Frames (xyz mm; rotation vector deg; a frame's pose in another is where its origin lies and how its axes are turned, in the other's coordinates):
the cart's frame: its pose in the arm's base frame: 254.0 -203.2 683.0 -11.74 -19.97 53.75
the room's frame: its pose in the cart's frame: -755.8 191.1 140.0 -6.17 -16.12 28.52
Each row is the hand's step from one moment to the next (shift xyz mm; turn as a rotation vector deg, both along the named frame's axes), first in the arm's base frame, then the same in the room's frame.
Working: the arm's base frame: its pose in the room's frame: 545.0 113.7 -818.7 15.19 35.85 -82.91

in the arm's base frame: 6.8 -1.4 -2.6 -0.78 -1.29 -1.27
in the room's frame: -2.0 -4.5 -5.5 -1.55 1.16 -0.35
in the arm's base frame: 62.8 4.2 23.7 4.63 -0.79 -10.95
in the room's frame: 9.7 -64.6 -15.8 -3.36 1.82 -11.29
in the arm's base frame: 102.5 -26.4 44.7 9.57 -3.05 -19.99
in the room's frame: -15.0 -113.0 -14.3 -7.69 2.18 -20.89
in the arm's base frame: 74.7 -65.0 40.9 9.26 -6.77 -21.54
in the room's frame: -53.4 -92.7 5.4 -11.68 2.78 -21.25
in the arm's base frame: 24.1 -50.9 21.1 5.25 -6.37 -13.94
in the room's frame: -44.4 -38.0 14.1 -9.49 2.16 -12.95
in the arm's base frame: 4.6 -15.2 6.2 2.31 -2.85 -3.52
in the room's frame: -13.3 -9.1 5.6 -3.60 -0.44 -3.56
